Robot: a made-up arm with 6 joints. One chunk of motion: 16 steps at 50 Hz.
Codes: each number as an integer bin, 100 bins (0 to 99) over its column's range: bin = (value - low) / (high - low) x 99, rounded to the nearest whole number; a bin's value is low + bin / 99 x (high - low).
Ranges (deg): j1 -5..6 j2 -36..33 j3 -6..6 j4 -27..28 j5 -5..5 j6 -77..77
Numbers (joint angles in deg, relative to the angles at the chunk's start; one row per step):
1: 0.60 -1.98 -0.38 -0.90 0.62 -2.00
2: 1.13 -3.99 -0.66 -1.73 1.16 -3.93
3: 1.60 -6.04 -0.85 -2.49 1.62 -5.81
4: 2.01 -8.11 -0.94 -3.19 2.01 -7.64
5: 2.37 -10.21 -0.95 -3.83 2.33 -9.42
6: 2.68 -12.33 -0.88 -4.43 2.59 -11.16
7: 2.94 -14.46 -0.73 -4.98 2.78 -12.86
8: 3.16 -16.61 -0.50 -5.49 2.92 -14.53
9: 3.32 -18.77 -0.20 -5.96 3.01 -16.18
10: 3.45 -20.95 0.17 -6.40 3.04 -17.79
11: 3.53 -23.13 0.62 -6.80 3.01 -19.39
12: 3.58 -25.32 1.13 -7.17 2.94 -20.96
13: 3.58 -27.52 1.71 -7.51 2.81 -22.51
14: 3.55 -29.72 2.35 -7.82 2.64 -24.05
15: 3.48 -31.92 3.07 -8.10 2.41 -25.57
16: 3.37 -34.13 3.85 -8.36 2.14 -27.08
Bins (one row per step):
1: 50 49 46 47 56 48
2: 55 46 44 45 61 47
3: 59 43 42 44 66 46
4: 63 40 42 43 69 45
5: 66 37 42 42 73 43
6: 69 34 42 41 75 42
7: 71 31 43 40 77 41
8: 73 28 45 39 78 40
9: 75 25 48 38 79 39
10: 76 22 51 37 80 38
11: 77 18 55 36 79 37
12: 77 15 59 36 79 36
13: 77 12 64 35 77 35
14: 77 9 69 35 76 34
15: 76 6 75 34 73 33
16: 75 3 81 34 71 32

